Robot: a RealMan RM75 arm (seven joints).
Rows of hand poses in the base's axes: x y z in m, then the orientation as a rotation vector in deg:
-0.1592 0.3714 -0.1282 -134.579 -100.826 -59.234
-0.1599 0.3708 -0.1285 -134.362 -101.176 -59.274
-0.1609 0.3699 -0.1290 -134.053 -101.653 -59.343
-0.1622 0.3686 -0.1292 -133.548 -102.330 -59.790
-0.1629 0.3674 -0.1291 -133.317 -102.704 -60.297
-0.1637 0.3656 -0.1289 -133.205 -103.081 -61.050
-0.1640 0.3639 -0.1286 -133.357 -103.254 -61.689
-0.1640 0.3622 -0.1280 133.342 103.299 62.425
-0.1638 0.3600 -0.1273 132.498 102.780 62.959
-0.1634 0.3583 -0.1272 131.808 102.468 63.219
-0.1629 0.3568 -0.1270 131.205 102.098 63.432
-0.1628 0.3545 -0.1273 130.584 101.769 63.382
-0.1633 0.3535 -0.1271 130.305 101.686 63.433
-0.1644 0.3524 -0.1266 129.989 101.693 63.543
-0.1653 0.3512 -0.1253 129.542 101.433 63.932
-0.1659 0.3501 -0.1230 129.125 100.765 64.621
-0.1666 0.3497 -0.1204 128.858 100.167 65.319
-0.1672 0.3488 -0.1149 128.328 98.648 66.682
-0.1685 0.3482 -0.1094 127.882 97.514 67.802
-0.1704 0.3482 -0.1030 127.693 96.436 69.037
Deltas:
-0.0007 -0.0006 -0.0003 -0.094 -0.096 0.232
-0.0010 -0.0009 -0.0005 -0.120 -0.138 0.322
-0.0013 -0.0013 -0.0002 -0.094 -0.418 0.455
-0.0007 -0.0012 0.0001 -0.050 -0.416 0.189
-0.0008 -0.0018 0.0002 -0.092 -0.608 0.086
-0.0003 -0.0017 0.0003 -0.123 -0.518 -0.123
0.0000 -0.0017 0.0006 -0.155 -0.673 -0.167
0.0002 -0.0022 0.0007 -0.235 -0.864 -0.191
0.0004 -0.0017 0.0001 -0.277 -0.622 -0.102
0.0005 -0.0015 0.0002 -0.268 -0.573 -0.156
0.0001 -0.0023 -0.0003 -0.434 -0.500 -0.161
-0.0005 -0.0010 0.0002 -0.136 -0.223 -0.018
-0.0011 -0.0011 0.0005 -0.103 -0.232 0.056
-0.0009 -0.0012 0.0013 -0.046 -0.485 -0.069
-0.0006 -0.0011 0.0023 0.092 -0.687 -0.305
-0.0007 -0.0004 0.0026 0.197 -0.567 -0.271
-0.0006 -0.0009 0.0055 0.337 -1.228 -0.765
-0.0013 -0.0006 0.0055 0.305 -0.973 -0.545
-0.0019 0.0000 0.0064 0.542 -0.813 -0.506

